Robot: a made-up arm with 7 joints. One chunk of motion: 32 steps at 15 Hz.
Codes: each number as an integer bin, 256 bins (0 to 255) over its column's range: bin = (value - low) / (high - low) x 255, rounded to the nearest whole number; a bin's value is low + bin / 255 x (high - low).
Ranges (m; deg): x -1.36..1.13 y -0.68..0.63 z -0.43..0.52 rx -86..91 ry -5..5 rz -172..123
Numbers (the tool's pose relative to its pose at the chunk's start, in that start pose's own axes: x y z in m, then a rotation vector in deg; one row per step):
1: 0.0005 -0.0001 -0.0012 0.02 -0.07 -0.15
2: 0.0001 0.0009 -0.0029 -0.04 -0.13 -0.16
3: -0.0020 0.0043 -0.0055 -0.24 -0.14 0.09
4: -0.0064 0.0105 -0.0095 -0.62 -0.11 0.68
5: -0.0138 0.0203 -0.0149 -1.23 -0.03 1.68
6: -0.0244 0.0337 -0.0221 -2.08 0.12 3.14
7: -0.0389 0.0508 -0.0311 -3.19 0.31 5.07
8: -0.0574 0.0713 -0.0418 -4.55 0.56 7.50
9: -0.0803 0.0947 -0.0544 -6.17 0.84 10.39
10: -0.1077 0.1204 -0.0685 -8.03 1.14 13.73
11: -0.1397 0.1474 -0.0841 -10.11 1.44 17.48
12: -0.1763 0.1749 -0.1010 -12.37 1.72 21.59
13: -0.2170 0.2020 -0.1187 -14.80 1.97 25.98
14: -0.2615 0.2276 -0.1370 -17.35 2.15 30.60
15: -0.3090 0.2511 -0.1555 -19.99 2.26 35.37
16: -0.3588 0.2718 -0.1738 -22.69 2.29 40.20
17: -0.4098 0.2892 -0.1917 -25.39 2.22 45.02
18: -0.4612 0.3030 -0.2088 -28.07 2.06 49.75
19: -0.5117 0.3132 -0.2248 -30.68 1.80 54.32
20: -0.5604 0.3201 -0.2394 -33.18 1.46 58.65
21: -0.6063 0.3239 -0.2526 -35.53 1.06 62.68
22: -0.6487 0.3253 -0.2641 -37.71 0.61 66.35
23: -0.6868 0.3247 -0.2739 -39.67 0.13 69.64
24: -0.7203 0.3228 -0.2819 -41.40 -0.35 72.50
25: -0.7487 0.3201 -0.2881 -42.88 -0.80 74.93
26: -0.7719 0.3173 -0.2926 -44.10 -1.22 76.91
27: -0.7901 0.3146 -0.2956 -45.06 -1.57 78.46
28: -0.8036 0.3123 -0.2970 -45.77 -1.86 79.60
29: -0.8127 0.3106 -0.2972 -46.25 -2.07 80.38
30: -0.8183 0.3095 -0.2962 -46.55 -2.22 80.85
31: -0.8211 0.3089 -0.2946 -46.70 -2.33 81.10
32: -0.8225 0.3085 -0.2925 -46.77 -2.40 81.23
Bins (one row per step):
1: 139 132 115 124 126 149
2: 139 133 115 124 124 149
3: 139 133 114 124 124 149
4: 139 134 113 123 125 149
5: 138 136 111 122 127 150
6: 137 139 109 121 131 151
7: 135 142 107 119 135 153
8: 133 146 104 117 142 155
9: 131 151 101 115 149 158
10: 128 156 97 112 157 161
11: 125 161 93 109 164 164
12: 121 166 88 106 171 167
13: 117 172 84 103 178 171
14: 112 177 79 99 182 175
15: 108 181 74 95 185 179
16: 103 185 69 91 186 183
17: 97 189 64 87 184 188
18: 92 191 59 83 180 192
19: 87 193 55 80 173 196
20: 82 195 51 76 165 199
21: 77 195 48 73 155 203
22: 73 196 45 70 143 206
23: 69 196 42 67 131 209
24: 66 195 40 64 119 211
25: 63 195 38 62 107 213
26: 60 194 37 60 96 215
27: 58 194 36 59 87 216
28: 57 193 36 58 80 217
29: 56 193 36 57 75 218
30: 55 193 36 57 71 219
31: 55 192 36 57 68 219
32: 55 192 37 57 66 219

